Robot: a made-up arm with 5 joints.
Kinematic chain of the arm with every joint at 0, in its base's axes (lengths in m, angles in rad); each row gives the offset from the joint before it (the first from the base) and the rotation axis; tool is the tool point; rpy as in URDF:
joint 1: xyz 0 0 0.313 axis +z
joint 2: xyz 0 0 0 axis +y
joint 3: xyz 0.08 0 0.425 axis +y
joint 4: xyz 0.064 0 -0.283 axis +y
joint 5: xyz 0.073 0 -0.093 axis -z
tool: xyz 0 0 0 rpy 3.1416 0 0
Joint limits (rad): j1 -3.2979..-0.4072 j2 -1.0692..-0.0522 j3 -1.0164..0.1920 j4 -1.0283..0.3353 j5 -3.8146..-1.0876
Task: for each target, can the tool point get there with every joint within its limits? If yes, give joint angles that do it. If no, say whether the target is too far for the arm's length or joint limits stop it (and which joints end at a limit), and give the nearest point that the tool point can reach.
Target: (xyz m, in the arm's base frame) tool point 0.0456 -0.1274 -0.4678
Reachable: no: joint limits stop it (at a limit: joint 2, joint 3, joint 4) | nearest point 0.0351 -0.0979 0.3363 | short by 0.805 m
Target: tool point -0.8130 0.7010 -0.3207
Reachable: no: too far | nearest point -0.3096 0.0488 0.4238 | short by 1.110 m
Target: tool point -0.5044 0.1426 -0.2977
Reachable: no: joint limits stop it (at a limit: joint 1, joint 2, joint 4) | nearest point -0.2209 0.0348 0.3690 | short by 0.732 m
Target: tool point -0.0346 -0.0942 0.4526
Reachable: yes | joints -1.9227 -0.7682 0.0901 0.1307 -2.0019
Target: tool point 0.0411 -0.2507 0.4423
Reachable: yes | joints -1.4084 -0.2027 -0.1588 -0.0013 -2.3279
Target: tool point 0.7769 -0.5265 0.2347
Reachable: no: too far | nearest point 0.3404 -0.2307 0.5381 | short by 0.608 m
